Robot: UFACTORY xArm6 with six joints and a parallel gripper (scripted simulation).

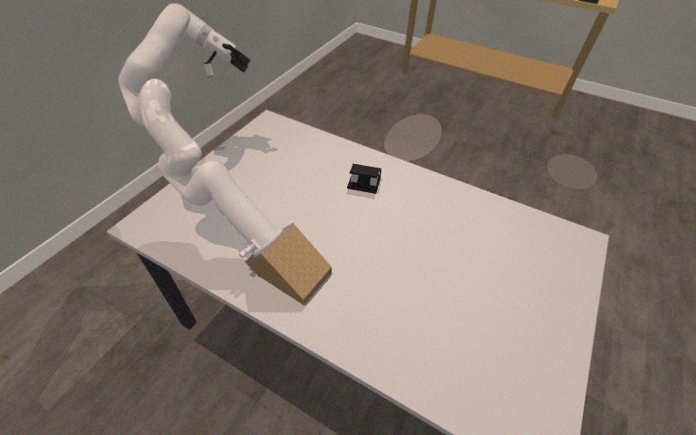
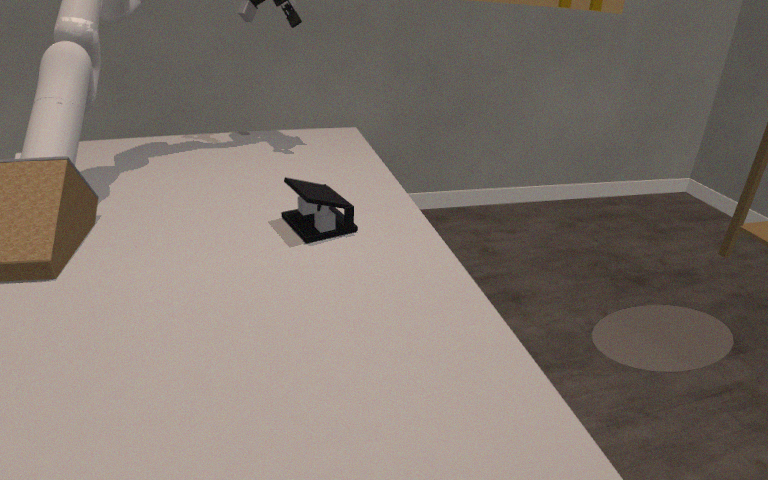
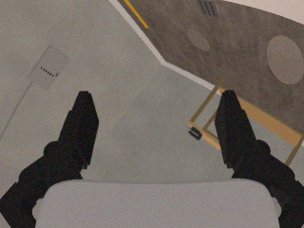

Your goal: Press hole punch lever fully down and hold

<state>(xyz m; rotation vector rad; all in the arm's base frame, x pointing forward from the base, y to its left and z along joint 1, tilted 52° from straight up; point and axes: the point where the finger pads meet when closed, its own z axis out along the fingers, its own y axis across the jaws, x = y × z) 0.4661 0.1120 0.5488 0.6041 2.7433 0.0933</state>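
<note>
My hand is 5 cm short of the lever, 54 cm to the left of it and 30 cm above it. Round my hand: black hole punch: 5 cm ahead, 54 cm to the right, 32 cm below.
</note>
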